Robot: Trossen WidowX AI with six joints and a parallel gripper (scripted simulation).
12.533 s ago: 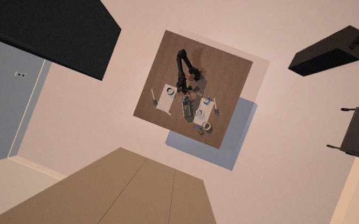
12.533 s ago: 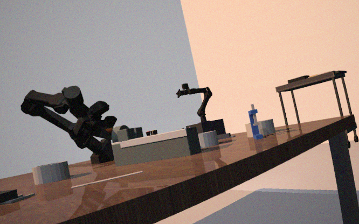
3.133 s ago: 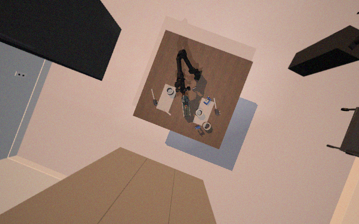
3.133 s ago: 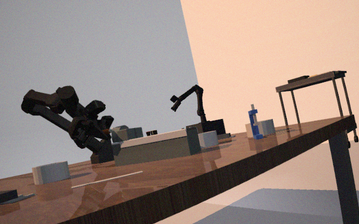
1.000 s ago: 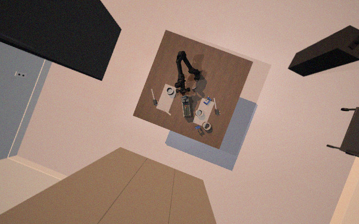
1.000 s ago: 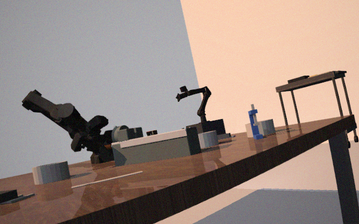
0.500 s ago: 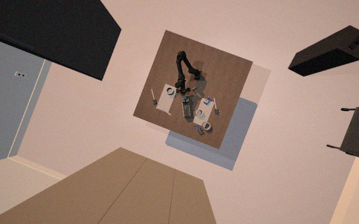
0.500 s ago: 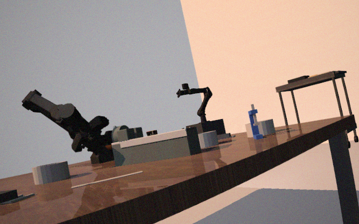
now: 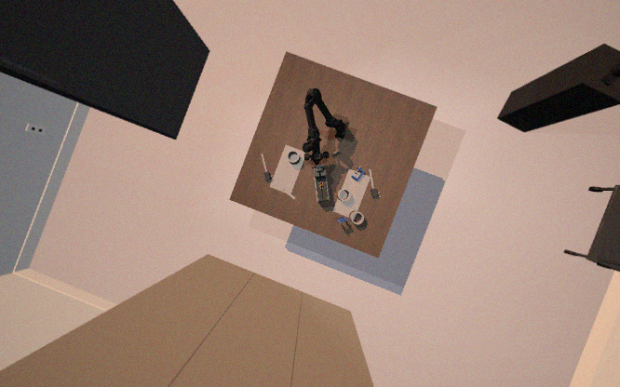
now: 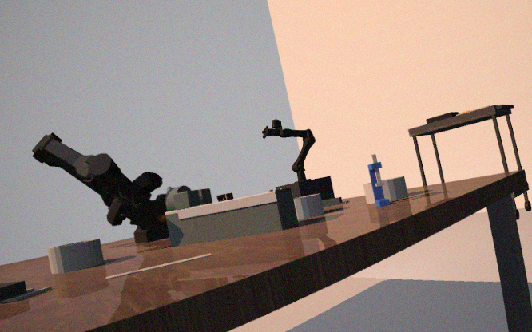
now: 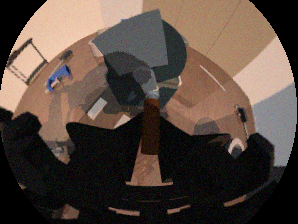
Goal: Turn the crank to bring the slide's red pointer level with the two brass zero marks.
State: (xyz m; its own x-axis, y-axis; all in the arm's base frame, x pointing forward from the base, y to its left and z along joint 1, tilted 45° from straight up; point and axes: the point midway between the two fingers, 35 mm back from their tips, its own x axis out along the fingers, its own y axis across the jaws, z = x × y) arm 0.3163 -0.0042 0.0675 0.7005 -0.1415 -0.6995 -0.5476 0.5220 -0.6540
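Right now my gripper tip is 10 mm past the crank handle, 10 mm to the left of it and 30 mm below it. The rest, counted from my gripper tip: red pointer: 110 mm ahead, 90 mm to the left, 50 mm above; thin white rod: 310 mm ahead, 110 mm to the right, 40 mm below.
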